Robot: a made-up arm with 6 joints. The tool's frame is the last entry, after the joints. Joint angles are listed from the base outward. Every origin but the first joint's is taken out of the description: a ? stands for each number. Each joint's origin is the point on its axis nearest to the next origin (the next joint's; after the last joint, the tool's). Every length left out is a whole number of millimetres.
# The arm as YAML. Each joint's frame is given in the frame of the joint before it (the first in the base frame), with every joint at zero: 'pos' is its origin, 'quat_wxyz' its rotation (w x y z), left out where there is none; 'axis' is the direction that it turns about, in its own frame. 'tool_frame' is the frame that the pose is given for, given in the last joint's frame.
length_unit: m
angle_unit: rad
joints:
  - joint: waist
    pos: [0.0, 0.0, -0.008]
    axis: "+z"
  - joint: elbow
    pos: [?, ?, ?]
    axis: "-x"
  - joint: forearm
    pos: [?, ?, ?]
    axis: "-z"
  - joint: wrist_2
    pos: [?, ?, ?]
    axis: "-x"
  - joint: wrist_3
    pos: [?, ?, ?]
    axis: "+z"
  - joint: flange
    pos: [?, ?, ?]
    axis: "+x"
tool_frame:
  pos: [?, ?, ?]
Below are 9 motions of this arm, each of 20 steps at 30 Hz.
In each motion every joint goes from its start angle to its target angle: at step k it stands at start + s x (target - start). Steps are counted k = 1, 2, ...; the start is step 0. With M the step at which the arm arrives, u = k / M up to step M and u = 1 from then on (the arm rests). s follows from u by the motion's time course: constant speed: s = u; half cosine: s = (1 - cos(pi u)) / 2; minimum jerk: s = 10 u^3 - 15 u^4 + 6 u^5.
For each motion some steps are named. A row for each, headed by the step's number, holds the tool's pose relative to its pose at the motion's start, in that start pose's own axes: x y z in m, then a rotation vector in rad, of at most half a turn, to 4 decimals.
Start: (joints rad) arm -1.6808 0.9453 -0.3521 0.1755 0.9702 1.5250
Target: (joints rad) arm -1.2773 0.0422 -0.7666 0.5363 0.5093 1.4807
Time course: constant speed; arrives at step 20
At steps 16, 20:
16: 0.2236 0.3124 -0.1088 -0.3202 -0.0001 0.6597
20: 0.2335 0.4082 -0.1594 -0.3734 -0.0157 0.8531

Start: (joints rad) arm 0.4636 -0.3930 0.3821 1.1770 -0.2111 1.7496
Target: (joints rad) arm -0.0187 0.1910 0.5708 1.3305 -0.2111 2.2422
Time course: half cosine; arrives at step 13
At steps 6, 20:
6: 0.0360 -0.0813 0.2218 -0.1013 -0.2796 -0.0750
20: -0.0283 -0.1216 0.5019 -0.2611 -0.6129 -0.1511

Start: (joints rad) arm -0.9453 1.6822 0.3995 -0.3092 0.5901 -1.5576
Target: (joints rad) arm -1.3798 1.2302 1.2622 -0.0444 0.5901 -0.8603
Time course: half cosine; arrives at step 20
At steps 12, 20:
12: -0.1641 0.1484 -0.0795 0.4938 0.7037 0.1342
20: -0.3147 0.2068 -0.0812 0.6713 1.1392 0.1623

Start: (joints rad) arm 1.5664 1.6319 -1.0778 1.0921 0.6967 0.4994
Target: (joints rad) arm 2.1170 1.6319 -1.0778 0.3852 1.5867 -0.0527
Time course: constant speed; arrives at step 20
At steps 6, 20:
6: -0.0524 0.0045 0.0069 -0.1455 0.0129 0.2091
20: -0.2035 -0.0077 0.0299 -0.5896 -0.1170 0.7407

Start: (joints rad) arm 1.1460 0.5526 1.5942 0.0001 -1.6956 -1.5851
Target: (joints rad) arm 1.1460 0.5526 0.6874 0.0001 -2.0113 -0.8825
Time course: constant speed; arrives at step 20
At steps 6, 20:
6: -0.0799 -0.0077 0.0259 0.2103 -0.1769 0.0162
20: -0.2657 -0.0332 0.0026 0.6818 -0.5692 0.1995

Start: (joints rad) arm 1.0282 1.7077 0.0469 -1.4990 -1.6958 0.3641
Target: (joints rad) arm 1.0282 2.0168 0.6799 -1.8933 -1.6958 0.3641
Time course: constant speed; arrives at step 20
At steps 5, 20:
5: -0.0109 0.0400 0.0547 0.1544 0.0407 -0.0089
20: -0.1027 0.1412 0.2357 0.5913 0.2187 0.1186

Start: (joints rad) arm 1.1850 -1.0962 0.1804 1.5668 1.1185 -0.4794
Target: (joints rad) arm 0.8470 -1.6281 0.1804 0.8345 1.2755 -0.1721
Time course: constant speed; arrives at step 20
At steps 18, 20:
18: -0.0319 -0.2367 0.2177 0.6847 -1.0052 -0.4715
20: -0.0548 -0.2680 0.2326 0.7242 -1.1339 -0.5171

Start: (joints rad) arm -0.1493 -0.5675 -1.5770 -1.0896 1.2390 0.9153
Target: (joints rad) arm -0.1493 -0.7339 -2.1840 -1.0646 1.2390 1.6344
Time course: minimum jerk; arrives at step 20
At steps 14, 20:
14: 0.0059 -0.0318 -0.0852 0.9370 0.4121 -0.0438
20: 0.0014 -0.0363 -0.1061 1.1119 0.4969 -0.0899

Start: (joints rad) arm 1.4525 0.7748 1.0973 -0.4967 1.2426 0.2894
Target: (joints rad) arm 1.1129 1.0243 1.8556 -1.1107 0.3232 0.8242
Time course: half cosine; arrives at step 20
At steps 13, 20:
13: -0.1402 -0.2198 0.3062 -0.0022 -0.9729 -0.7073
20: -0.2481 -0.2106 0.4221 -0.0271 -1.4209 -0.6934

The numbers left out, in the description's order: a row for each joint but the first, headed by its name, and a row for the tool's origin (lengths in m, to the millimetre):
elbow: 0.207 0.103 0.0
forearm: 0.0 -0.12 -0.229
wrist_2: 0.21 0.045 0.0
wrist_3: 0.0 -0.053 -0.135
flange: 0.158 0.083 0.0
tool: 0.0 0.063 0.029

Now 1 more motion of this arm.
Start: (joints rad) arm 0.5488 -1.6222 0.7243 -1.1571 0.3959 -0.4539
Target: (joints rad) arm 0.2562 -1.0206 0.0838 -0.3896 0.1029 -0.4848
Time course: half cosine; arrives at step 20
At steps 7, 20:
7: 0.0180 0.0474 -0.0224 -0.2587 0.0845 0.2060
20: 0.0703 0.0592 -0.0247 -1.1420 0.0328 0.6052

